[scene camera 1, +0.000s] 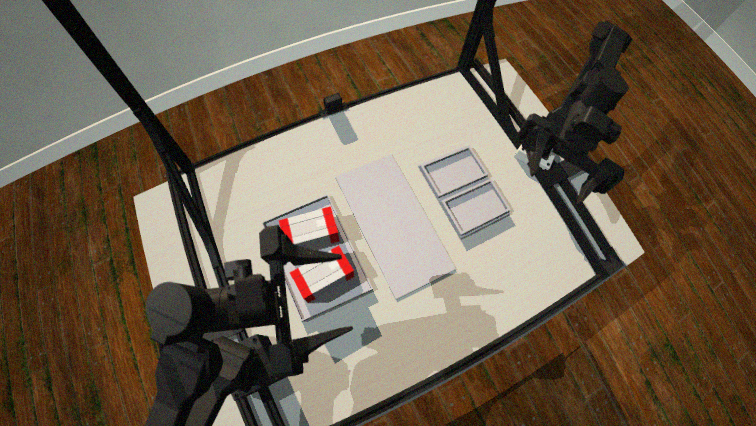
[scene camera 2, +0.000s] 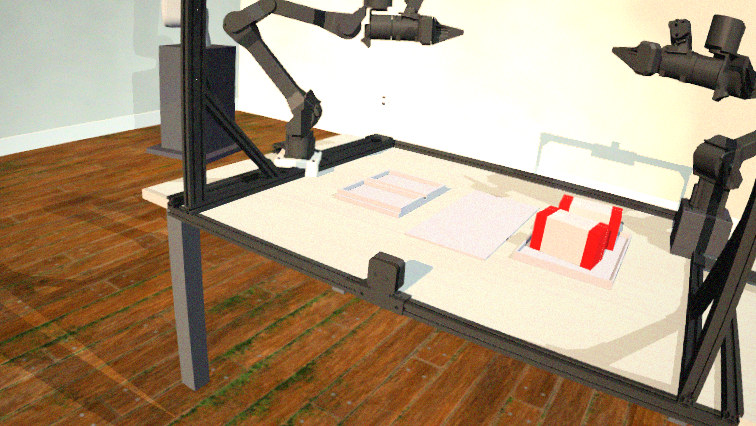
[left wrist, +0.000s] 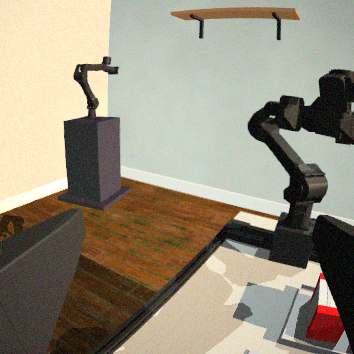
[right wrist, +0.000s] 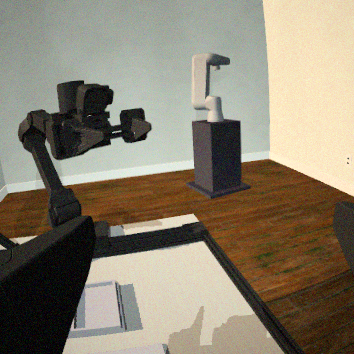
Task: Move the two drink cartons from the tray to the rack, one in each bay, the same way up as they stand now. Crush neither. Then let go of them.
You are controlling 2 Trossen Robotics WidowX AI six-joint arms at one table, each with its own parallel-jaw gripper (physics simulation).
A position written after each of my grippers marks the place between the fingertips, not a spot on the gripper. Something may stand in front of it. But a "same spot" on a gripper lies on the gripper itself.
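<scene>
In scene camera 1 and in the right wrist view I see my right gripper, and on it point(scene camera 1: 316, 259) and point(right wrist: 51, 269) are the same spot. My right gripper can also be seen in scene camera 2 point(621, 50) and in the left wrist view point(309, 117).
</scene>
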